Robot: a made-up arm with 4 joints. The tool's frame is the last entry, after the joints.
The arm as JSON. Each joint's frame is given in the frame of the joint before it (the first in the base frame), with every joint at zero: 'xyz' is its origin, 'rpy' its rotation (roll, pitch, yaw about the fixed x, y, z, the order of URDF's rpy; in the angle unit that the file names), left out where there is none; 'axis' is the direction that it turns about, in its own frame. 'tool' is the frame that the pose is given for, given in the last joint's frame.
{
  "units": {
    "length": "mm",
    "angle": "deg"
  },
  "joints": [
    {
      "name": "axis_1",
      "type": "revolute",
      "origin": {
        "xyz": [
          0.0,
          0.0,
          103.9
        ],
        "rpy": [
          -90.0,
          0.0,
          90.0
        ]
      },
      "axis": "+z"
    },
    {
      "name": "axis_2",
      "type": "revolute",
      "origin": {
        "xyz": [
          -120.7,
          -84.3,
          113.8
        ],
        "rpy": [
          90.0,
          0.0,
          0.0
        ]
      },
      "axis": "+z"
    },
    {
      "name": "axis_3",
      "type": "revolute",
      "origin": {
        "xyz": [
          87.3,
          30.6,
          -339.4
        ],
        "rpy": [
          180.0,
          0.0,
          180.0
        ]
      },
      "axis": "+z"
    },
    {
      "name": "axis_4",
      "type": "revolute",
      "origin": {
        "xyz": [
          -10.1,
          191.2,
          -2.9
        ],
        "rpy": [
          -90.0,
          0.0,
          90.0
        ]
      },
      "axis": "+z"
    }
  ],
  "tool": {
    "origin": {
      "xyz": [
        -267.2,
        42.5,
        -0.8
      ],
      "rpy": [
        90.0,
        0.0,
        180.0
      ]
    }
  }
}
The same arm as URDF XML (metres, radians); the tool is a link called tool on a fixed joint. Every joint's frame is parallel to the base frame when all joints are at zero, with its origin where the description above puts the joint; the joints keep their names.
<robot name="arm">
<joint name="tool_fixed" type="fixed"><parent link="link4"/><child link="tool"/><origin xyz="0.2672 -0.0008 0.0425" rpy="0 0 0"/></joint>
<joint name="axis_4" type="continuous"><parent link="link3"/><child link="link4"/><origin xyz="-0.1912 0.0101 0.0029" rpy="0 0 0"/><axis xyz="0 1 0"/></joint>
<joint name="axis_3" type="continuous"><parent link="link2"/><child link="link3"/><origin xyz="-0.0306 0.0873 -0.3394" rpy="0 0 0"/><axis xyz="0 0 -1"/></joint>
<joint name="axis_2" type="continuous"><parent link="link1"/><child link="link2"/><origin xyz="-0.1138 -0.1207 0.0843" rpy="0 0 0"/><axis xyz="0 0 1"/></joint>
<joint name="axis_1" type="continuous"><parent link="base"/><child link="link1"/><origin xyz="0 0 0.1039" rpy="0 0 0"/><axis xyz="-1 0 0"/></joint>
<link name="base"/>
<link name="link1"/>
<link name="link2"/>
<link name="link3"/>
<link name="link4"/>
<link name="tool"/>
</robot>

